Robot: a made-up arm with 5 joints.
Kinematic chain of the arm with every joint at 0, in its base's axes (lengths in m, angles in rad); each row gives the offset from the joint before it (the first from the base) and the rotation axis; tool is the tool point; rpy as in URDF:
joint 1: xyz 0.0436 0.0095 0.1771 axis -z
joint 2: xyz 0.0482 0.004 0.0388 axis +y
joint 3: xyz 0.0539 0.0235 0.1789 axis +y
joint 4: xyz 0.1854 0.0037 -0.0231 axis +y
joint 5: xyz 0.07 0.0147 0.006 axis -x
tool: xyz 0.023 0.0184 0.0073 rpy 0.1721 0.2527 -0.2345
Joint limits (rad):
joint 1: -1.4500..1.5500
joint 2: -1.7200..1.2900
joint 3: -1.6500..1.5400
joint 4: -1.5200..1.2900
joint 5: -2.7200..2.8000
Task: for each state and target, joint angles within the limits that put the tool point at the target. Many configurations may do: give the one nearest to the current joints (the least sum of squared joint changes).
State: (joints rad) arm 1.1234 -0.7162 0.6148 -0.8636 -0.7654
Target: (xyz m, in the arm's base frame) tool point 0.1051 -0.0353 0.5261
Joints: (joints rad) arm 1.3816 -1.0792 0.4789 -0.9873 -0.8810
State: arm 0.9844 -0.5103 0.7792 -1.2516 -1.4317
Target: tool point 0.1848 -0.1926 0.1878
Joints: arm 1.1268 0.1355 1.1940 -0.9354 -1.4595
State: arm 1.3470 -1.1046 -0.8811 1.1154 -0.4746
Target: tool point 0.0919 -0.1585 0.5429
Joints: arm 1.5500 -0.7504 -0.3343 1.2900 -1.2489
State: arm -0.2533 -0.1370 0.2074 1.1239 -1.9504
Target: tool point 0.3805 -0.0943 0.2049
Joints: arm 0.3907 0.2451 0.1066 0.9892 -1.9489
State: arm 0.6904 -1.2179 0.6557 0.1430 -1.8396
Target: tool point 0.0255 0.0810 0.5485
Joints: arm 0.8277 -1.5290 0.1831 0.0084 -1.7735
